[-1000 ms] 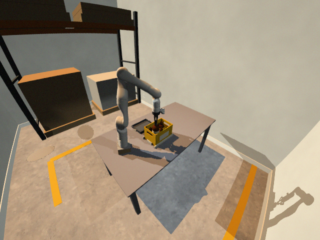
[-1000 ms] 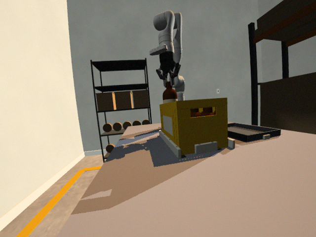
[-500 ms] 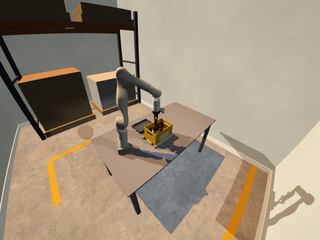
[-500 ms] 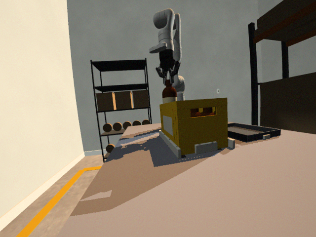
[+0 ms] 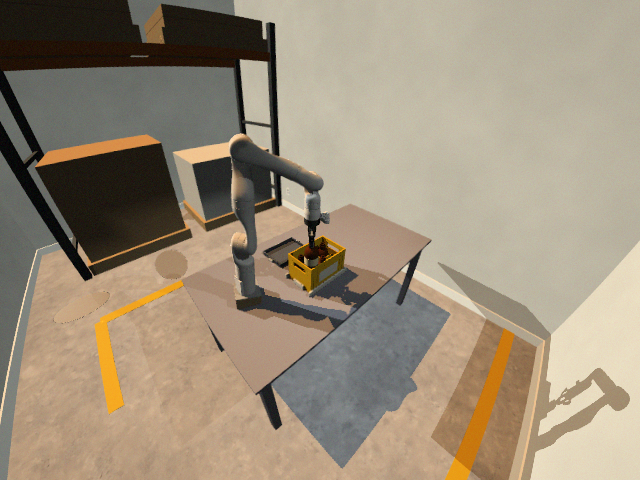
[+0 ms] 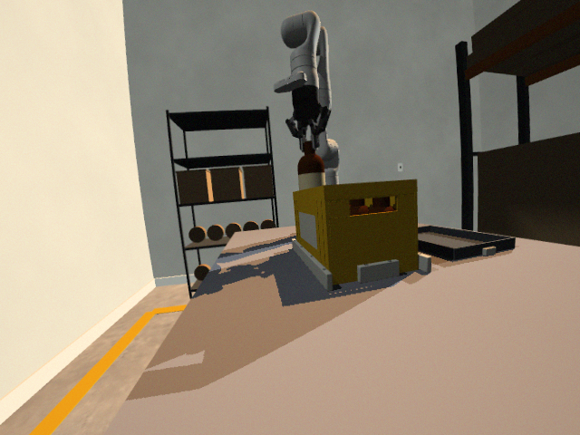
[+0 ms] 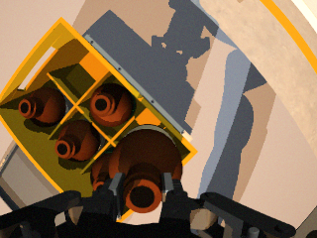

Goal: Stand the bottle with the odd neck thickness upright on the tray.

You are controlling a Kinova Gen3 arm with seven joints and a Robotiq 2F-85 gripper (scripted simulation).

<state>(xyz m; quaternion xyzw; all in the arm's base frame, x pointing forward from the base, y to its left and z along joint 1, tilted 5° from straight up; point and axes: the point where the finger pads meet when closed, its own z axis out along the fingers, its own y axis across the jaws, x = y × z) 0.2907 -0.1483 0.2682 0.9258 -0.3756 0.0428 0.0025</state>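
My gripper is now 70 mm above the brown bottle. Round my hand: dark tray: 340 mm to the left, 290 mm below, 80 mm ahead; then yellow crate: 220 mm below, 90 mm ahead, 50 mm to the left.
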